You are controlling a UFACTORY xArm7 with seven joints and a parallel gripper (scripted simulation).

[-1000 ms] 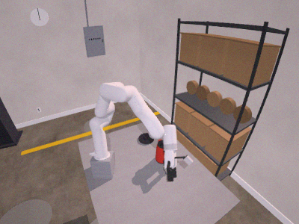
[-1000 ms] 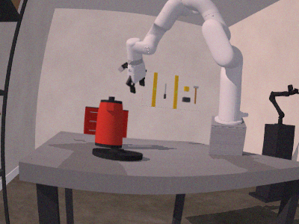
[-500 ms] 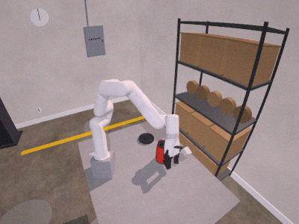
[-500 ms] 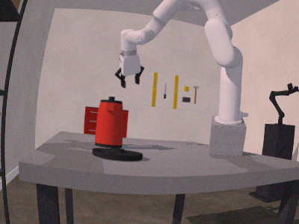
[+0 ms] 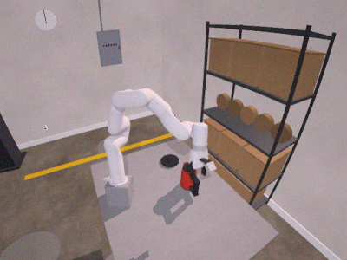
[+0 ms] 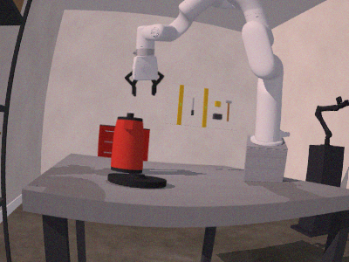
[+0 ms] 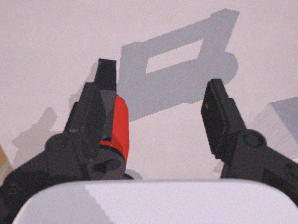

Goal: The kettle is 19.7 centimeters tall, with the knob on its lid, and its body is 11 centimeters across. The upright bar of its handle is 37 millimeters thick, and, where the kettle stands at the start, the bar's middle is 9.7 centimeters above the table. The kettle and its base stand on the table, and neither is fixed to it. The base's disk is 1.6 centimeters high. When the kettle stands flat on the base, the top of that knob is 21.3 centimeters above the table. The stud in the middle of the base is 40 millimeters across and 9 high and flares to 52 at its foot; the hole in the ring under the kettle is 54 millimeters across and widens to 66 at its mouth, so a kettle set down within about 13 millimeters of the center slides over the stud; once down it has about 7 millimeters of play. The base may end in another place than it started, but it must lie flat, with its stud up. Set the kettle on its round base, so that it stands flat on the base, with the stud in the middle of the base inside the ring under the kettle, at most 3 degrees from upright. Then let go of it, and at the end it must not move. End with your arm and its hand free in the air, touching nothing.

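Right now the red kettle is 20 cm below my hand, 15 cm to the left of it and 5 cm ahead of it. Also, from my hand: black round base 48 cm to the left, 29 cm below, 2 cm ahead.
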